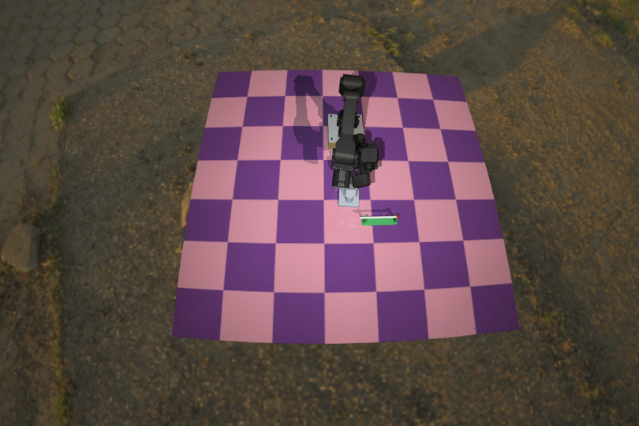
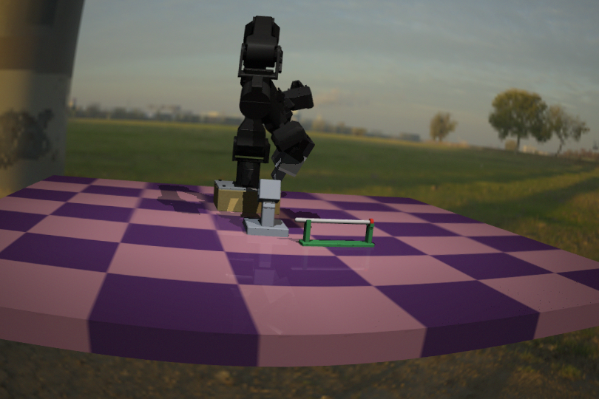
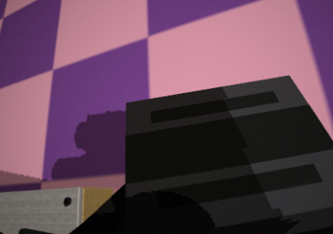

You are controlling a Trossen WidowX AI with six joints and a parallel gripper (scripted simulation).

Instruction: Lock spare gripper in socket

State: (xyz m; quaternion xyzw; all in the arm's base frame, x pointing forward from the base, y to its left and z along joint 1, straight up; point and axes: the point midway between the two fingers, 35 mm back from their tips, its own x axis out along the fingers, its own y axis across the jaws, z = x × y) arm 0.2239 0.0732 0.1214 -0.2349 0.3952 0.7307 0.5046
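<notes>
Right now the green rack is 17 cm ahead of my gripper tip, 7 cm to the left of it and 13 cm below it. Also, from my gripper tip: spare gripper (2 cm to the right, 1 cm below); grey mount (7 cm ahead, 6 cm to the right, 10 cm below).
</notes>
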